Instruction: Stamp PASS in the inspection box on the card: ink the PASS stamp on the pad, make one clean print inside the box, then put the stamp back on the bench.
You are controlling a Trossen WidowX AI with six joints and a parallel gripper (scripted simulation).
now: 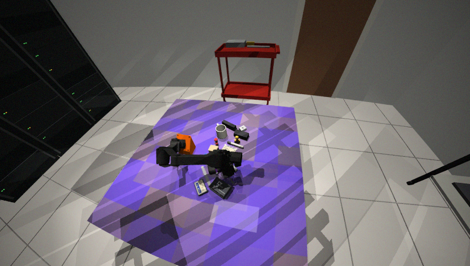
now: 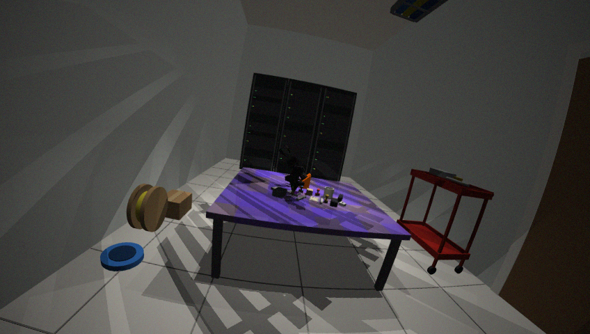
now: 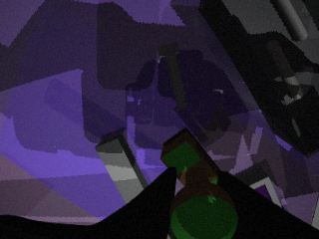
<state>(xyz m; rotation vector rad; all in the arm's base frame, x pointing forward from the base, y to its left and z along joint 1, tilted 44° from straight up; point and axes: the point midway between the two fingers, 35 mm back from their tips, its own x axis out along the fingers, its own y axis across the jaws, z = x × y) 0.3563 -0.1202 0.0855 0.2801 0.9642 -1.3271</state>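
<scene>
Now: gripper tip 50 mm above the bolt, 40 mm to the left of it and 40 mm short of it. The rest, counted from my gripper tip: grey bar: 70 mm to the left, 50 mm below, 10 mm ahead; then green-knobbed stamp: right at my gripper tip; then ink pad: 90 mm behind, 50 mm below, 40 mm to the left.
</scene>
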